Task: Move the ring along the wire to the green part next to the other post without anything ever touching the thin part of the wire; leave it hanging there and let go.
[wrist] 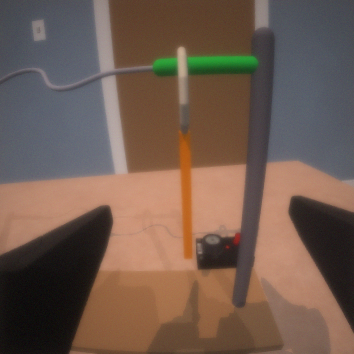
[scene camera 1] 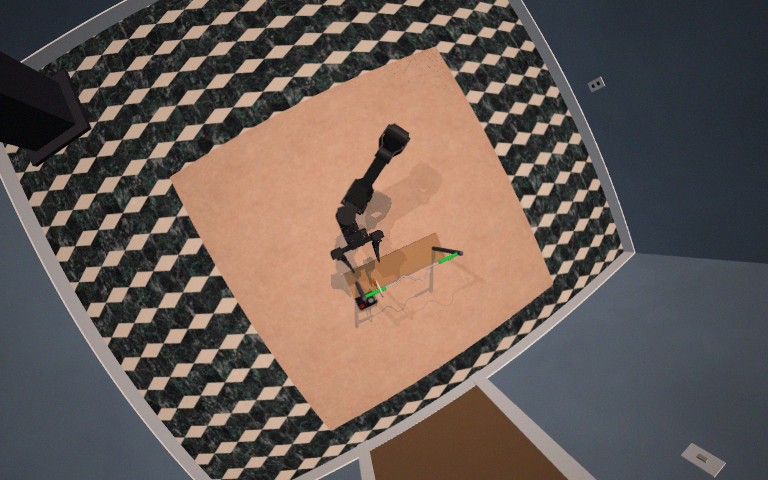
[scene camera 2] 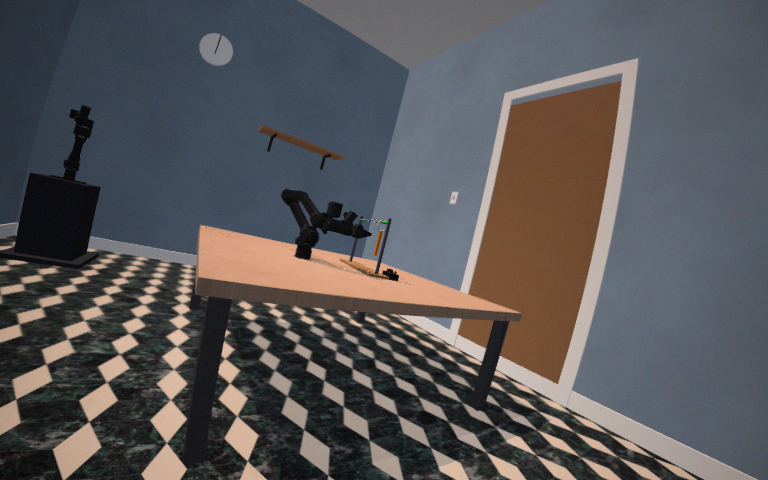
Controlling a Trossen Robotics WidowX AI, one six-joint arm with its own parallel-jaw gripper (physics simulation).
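Pixels of known places: gripper, fingertip midpoint: [wrist: 200, 209] [scene camera 1: 367, 267] [scene camera 2: 367, 234]; arm's base, link origin: [scene camera 2: 301, 257].
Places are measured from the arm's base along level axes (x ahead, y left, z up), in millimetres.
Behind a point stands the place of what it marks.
Note:
The pale ring [scene camera 1: 380, 289] @(x 311, y -129, z 271 mm) [wrist: 182, 90] @(x 286, y -126, z 241 mm) hangs around the green part [scene camera 1: 370, 294] @(x 310, y -164, z 265 mm) [wrist: 220, 65] @(x 307, y -156, z 258 mm) next to the near post [scene camera 2: 383, 249] @(x 309, y -196, z 133 mm) [wrist: 256, 165] @(x 302, y -184, z 186 mm). Its orange handle [scene camera 2: 377, 243] @(x 311, y -131, z 153 mm) [wrist: 185, 195] @(x 309, y -128, z 162 mm) points straight down above the board. The thin grey wavy wire [scene camera 1: 416, 279] @(x 344, y -13, z 271 mm) [wrist: 95, 79] @(x 319, y -68, z 255 mm) runs to the other green part [scene camera 1: 449, 258] @(x 345, y 119, z 265 mm) beside the other post [scene camera 1: 446, 249] @(x 341, y 157, z 165 mm) [scene camera 2: 354, 247] @(x 347, y 151, z 95 mm). My gripper [scene camera 1: 366, 266] @(x 245, y -128, z 186 mm) [wrist: 200, 209] @(x 245, y -128, z 186 mm) is open and empty. In the wrist view the handle shows between the fingers, nearer the left one, and the near post nearer the right one; both stand beyond the fingertips.
The wooden base board [scene camera 1: 410, 253] @(x 316, y 61, z 12 mm) [wrist: 120, 300] @(x 330, y -45, z 12 mm) carries both posts on the table [scene camera 1: 271, 186] @(x -195, y -293, z 0 mm) [scene camera 2: 254, 268] @(x -295, y -449, z 0 mm). A small black box [scene camera 1: 367, 303] @(x 399, y -193, z 30 mm) [scene camera 2: 390, 274] @(x 364, y -224, z 25 mm) [wrist: 215, 257] @(x 369, y -174, z 30 mm) with a dial and a red part sits beside the near post's foot.

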